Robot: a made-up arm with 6 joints.
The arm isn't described. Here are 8 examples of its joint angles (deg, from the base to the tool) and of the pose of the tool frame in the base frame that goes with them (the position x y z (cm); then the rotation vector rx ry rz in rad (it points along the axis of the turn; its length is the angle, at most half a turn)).
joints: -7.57 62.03 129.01 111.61 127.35 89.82
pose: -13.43 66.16 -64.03 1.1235 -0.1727 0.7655
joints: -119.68 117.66 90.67 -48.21 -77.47 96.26
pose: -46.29 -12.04 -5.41 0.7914 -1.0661 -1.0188
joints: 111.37 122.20 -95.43 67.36 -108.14 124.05
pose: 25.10 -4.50 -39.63 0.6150 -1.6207 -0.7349
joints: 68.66 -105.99 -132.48 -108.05 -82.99 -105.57
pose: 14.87 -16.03 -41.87 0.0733 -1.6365 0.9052
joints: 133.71 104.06 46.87 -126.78 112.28 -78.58
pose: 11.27 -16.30 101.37 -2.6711 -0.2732 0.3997
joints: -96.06 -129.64 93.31 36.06 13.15 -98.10
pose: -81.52 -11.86 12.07 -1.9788 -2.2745 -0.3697
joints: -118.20 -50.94 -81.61 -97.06 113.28 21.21
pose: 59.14 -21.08 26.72 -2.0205 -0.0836 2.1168
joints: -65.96 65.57 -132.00 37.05 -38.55 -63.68
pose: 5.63 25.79 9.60 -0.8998 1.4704 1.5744
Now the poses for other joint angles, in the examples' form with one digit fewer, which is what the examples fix.
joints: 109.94 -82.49 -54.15 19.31 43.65 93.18
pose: -20.1 31.5 -9.6 0.861 -0.992 1.543
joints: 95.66 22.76 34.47 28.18 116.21 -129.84
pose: 41.2 14.3 -77.4 0.322 -0.335 -2.632
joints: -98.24 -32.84 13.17 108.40 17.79 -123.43
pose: -46.7 22.2 64.6 -2.171 -1.095 0.065
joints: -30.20 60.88 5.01 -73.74 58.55 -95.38
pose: -16.4 -69.5 22.4 -0.500 1.752 0.351
